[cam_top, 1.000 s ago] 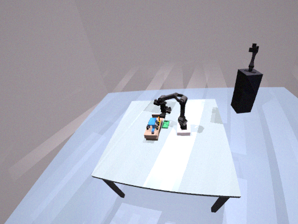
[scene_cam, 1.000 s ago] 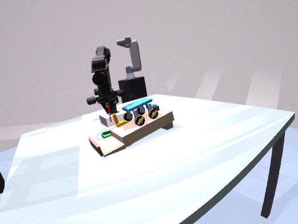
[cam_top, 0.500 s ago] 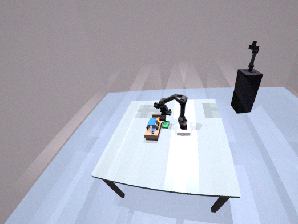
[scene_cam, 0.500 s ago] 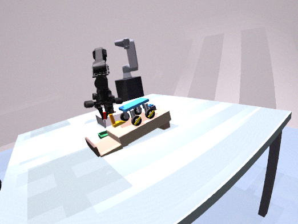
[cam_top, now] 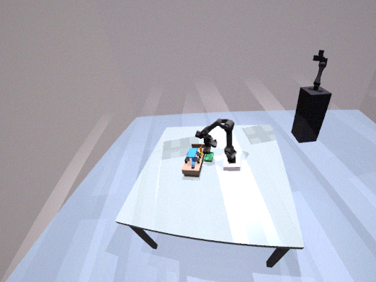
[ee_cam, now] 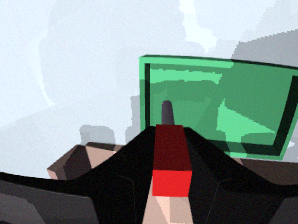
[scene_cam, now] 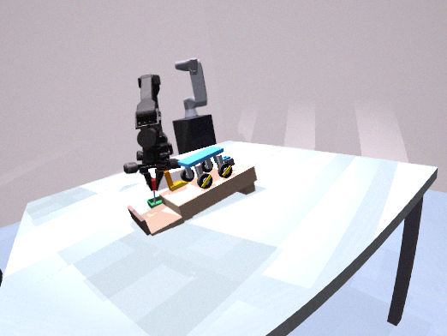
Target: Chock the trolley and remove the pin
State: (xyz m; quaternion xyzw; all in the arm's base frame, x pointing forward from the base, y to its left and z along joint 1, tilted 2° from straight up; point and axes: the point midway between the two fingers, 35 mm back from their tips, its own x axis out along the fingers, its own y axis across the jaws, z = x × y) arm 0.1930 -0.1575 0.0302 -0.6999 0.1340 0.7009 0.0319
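My gripper tip is now 10 mm short of the green tray, 30 mm to the right of it and 60 mm above it. From my gripper tip the other things lie so: red-headed stop pin right at my gripper tip; wooden ramp 140 mm ahead, 120 mm to the left, 10 mm below; yellow chock 80 mm ahead, 50 mm to the left, 30 mm above.
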